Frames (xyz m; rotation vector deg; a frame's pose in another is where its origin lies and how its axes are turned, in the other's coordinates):
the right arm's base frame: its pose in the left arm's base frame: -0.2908 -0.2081 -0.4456 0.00 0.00 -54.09
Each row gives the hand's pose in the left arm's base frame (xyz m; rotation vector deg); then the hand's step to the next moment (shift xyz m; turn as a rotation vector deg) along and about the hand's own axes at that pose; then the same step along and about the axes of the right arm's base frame.
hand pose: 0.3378 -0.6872 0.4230 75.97 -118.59 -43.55
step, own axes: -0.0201 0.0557 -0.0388 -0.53 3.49 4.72
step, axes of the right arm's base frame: -0.0251 0.0196 0.0632 -5.10 -2.84 -0.80
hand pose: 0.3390 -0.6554 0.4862 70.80 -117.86 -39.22
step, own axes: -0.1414 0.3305 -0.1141 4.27 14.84 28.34
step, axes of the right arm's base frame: -0.2375 0.1065 0.2730 -22.63 -21.84 -7.25
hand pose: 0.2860 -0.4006 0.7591 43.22 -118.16 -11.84
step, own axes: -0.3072 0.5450 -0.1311 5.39 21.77 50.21
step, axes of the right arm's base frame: -0.5166 0.3664 0.0865 -36.52 -37.76 -16.26
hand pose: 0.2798 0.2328 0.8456 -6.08 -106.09 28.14
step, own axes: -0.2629 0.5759 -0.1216 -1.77 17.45 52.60
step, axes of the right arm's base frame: -0.3237 0.3625 -0.4235 -30.45 -41.02 -21.57
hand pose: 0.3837 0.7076 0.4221 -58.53 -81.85 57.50
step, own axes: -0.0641 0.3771 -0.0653 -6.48 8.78 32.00
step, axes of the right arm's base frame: 0.0171 0.1042 -0.3734 -13.76 -28.08 -12.85
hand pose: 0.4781 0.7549 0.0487 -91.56 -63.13 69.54
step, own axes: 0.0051 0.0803 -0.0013 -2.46 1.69 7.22
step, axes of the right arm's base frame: 0.0226 0.0018 -0.0772 -2.51 -7.01 -2.37
